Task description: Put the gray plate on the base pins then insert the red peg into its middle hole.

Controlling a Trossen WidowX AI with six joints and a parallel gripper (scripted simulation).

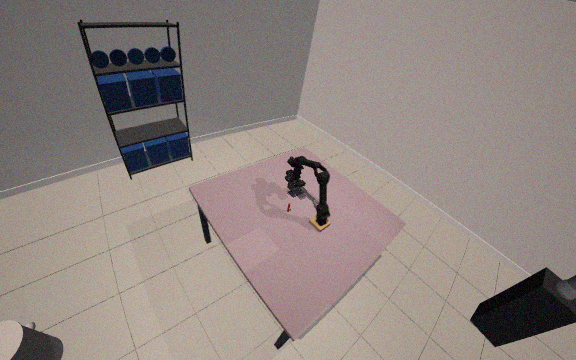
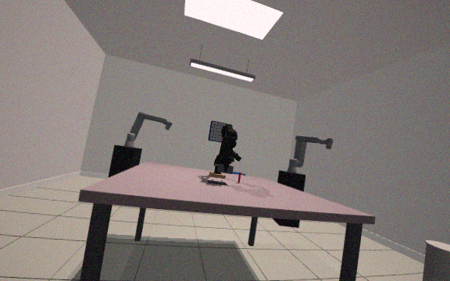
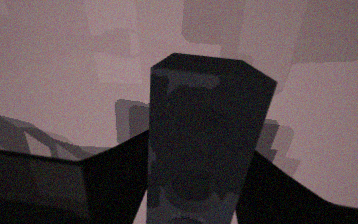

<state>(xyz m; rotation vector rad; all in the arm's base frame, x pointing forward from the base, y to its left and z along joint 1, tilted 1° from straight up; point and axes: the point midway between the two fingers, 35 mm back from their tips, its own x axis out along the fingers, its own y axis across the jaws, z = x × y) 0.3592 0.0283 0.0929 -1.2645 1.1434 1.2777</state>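
The red peg lies 15 cm behind my gripper tip, 13 cm to the left of it and 4 cm below it. Round my gripper tip: gray plate: 3 cm above.
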